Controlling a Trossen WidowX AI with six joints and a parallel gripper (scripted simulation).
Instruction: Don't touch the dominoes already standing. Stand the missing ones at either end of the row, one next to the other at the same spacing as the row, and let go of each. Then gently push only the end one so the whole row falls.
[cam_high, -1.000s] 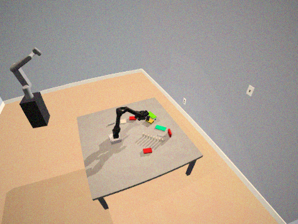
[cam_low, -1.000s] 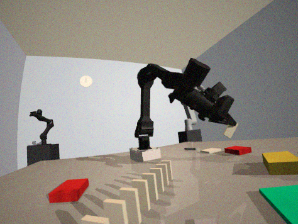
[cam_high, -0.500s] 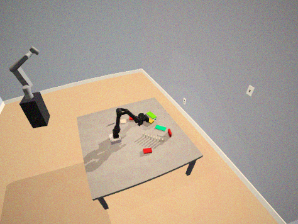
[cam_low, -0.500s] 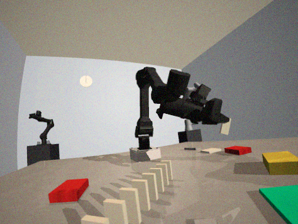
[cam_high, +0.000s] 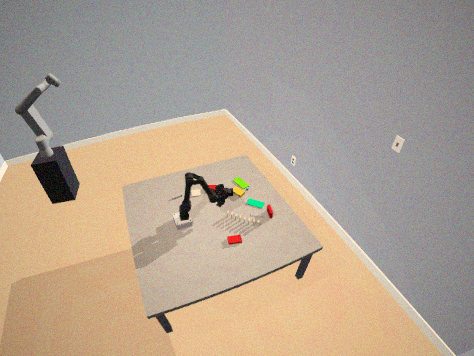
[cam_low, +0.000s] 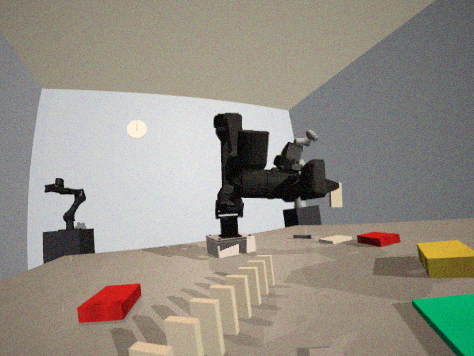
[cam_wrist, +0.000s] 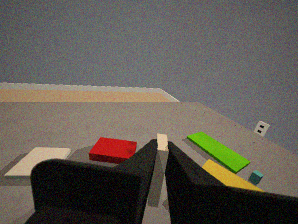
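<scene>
The yellow block is 160 mm ahead of my gripper tip, 140 mm below it and 50 mm to the left of it. Round my gripper tip: lime slab (220 mm ahead, 170 mm to the left, 150 mm below); then teal cube (250 mm ahead, 140 mm below, 70 mm to the left); then green slab (260 mm ahead, 150 mm below, 110 mm to the right).
</scene>
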